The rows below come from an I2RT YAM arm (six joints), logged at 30 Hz.
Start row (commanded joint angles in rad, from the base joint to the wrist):
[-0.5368 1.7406 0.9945 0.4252 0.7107 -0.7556]
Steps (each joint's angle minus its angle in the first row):
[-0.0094 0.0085 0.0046 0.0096 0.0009 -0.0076]
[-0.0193 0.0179 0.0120 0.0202 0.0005 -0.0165]
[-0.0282 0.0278 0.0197 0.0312 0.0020 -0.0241]
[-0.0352 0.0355 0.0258 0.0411 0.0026 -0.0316]
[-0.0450 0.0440 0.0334 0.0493 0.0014 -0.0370]
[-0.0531 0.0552 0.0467 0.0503 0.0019 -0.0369]
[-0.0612 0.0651 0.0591 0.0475 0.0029 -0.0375]
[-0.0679 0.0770 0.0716 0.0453 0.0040 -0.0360]
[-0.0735 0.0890 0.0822 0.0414 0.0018 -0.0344]
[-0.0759 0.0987 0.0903 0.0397 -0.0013 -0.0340]
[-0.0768 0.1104 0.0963 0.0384 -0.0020 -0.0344]
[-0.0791 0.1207 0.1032 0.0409 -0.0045 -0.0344]
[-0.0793 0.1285 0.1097 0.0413 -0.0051 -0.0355]
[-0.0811 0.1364 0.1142 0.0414 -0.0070 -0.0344]
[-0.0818 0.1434 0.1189 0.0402 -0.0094 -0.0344]
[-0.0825 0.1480 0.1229 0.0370 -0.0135 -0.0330]
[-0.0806 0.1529 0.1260 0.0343 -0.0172 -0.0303]
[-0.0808 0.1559 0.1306 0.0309 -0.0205 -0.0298]
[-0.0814 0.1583 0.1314 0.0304 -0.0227 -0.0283]
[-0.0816 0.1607 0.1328 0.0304 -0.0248 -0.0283]
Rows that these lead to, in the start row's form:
[-0.5462 1.7491 0.9991 0.4348 0.7116 -0.7632]
[-0.5561 1.7585 1.0065 0.4454 0.7112 -0.7721]
[-0.5650 1.7684 1.0142 0.4564 0.7127 -0.7797]
[-0.5720 1.7761 1.0203 0.4663 0.7133 -0.7872]
[-0.5818 1.7846 1.0279 0.4745 0.7121 -0.7926]
[-0.5899 1.7958 1.0412 0.4755 0.7126 -0.7925]
[-0.5980 1.8057 1.0536 0.4727 0.7136 -0.7931]
[-0.6047 1.8176 1.0661 0.4705 0.7147 -0.7916]
[-0.6103 1.8296 1.0767 0.4666 0.7125 -0.7900]
[-0.6127 1.8393 1.0848 0.4649 0.7094 -0.7896]
[-0.6136 1.8510 1.0908 0.4636 0.7087 -0.7900]
[-0.6159 1.8613 1.0977 0.4661 0.7062 -0.7900]
[-0.6161 1.8691 1.1042 0.4665 0.7056 -0.7911]
[-0.6179 1.8770 1.1087 0.4666 0.7037 -0.7900]
[-0.6186 1.8840 1.1134 0.4654 0.7013 -0.7900]
[-0.6193 1.8886 1.1174 0.4622 0.6972 -0.7886]
[-0.6174 1.8935 1.1205 0.4595 0.6935 -0.7859]
[-0.6176 1.8965 1.1251 0.4561 0.6902 -0.7854]
[-0.6182 1.8989 1.1259 0.4556 0.6880 -0.7839]
[-0.6184 1.9013 1.1273 0.4556 0.6859 -0.7839]

